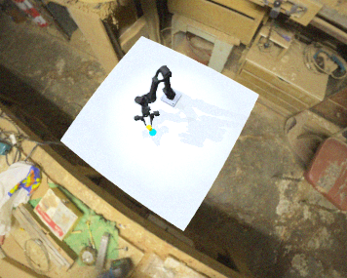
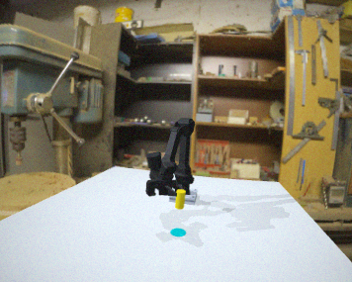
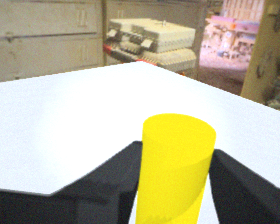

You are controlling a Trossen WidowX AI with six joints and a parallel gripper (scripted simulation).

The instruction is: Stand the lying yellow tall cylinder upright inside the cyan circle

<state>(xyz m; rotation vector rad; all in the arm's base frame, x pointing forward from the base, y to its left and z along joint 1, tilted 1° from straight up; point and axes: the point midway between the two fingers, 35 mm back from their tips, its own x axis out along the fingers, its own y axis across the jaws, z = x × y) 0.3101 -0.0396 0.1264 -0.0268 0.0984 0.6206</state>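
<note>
My gripper tip is now 160 mm above the cyan circle. Also, from my gripper tip: yellow tall cylinder 20 mm below.
</note>
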